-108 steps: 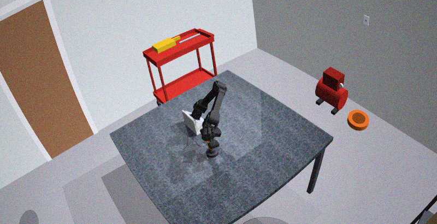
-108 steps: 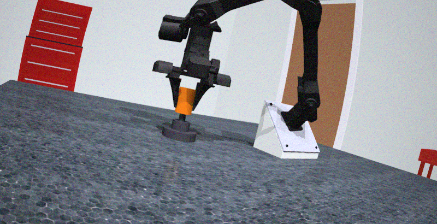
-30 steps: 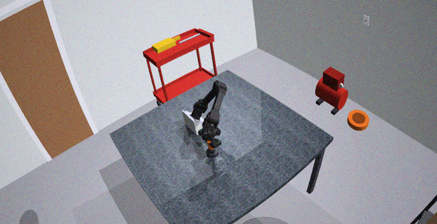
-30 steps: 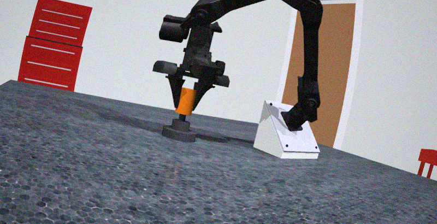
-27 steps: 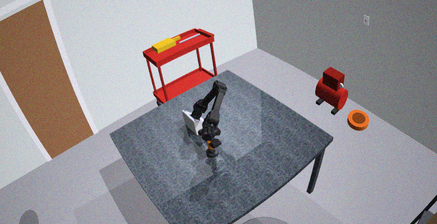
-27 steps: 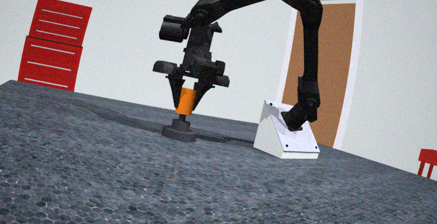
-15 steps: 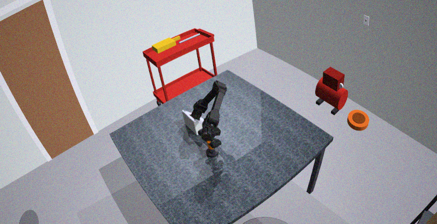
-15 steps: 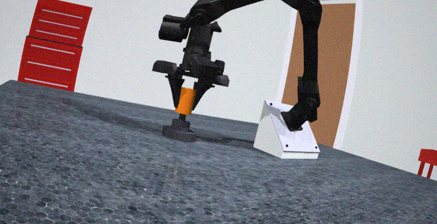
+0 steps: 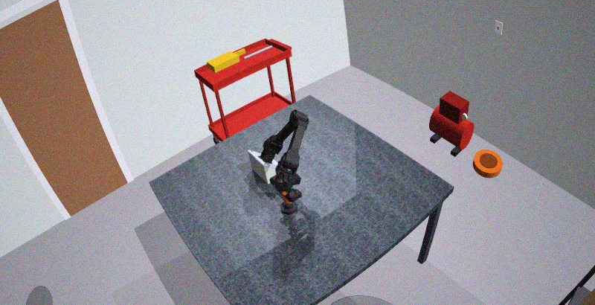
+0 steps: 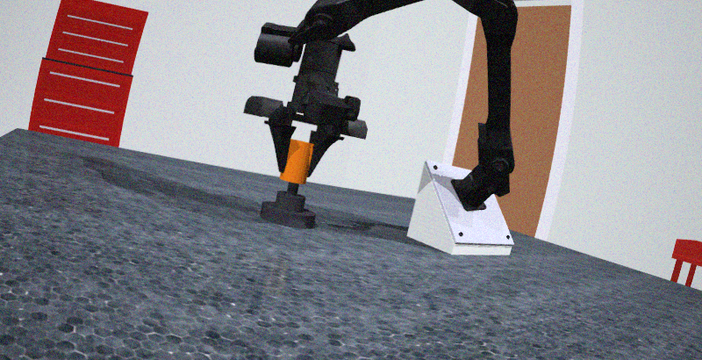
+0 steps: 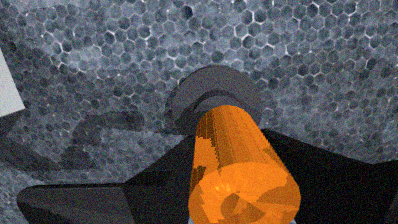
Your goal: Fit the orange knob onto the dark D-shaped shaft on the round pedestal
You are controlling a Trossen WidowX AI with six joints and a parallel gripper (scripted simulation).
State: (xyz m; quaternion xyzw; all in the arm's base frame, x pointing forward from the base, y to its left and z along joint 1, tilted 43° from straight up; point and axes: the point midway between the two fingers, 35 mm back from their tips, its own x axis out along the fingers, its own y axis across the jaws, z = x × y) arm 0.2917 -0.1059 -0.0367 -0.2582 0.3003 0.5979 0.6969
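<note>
My gripper tip is now 20 mm below the orange knob. From my gripper tip the other things lie so: pedestal: 40 mm below.
</note>
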